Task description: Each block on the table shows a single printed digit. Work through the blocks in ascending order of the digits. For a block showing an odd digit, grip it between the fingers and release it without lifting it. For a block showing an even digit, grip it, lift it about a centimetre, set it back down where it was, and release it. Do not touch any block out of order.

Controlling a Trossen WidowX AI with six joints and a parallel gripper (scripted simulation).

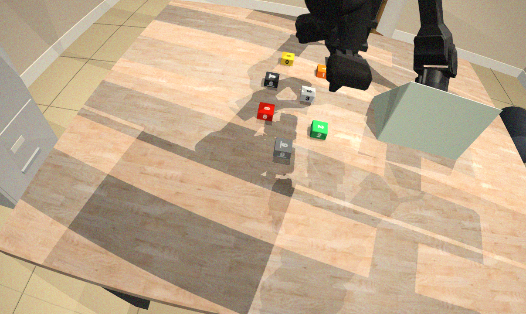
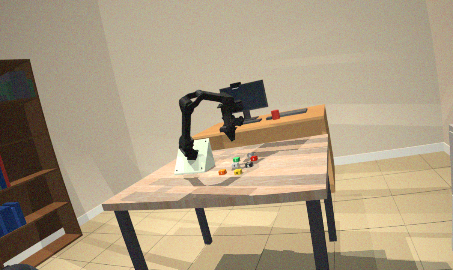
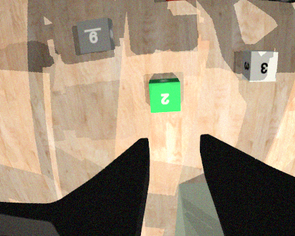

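My gripper tip is now 11 cm above the white block, 10 cm to the left of it and 4 cm short of it. From my gripper tip the other things lie so: grey block (11 cm below, 7 cm to the left, 5 cm ahead); green block (11 cm below, 1 cm behind); red block (11 cm below, 11 cm ahead, 1 cm to the right).
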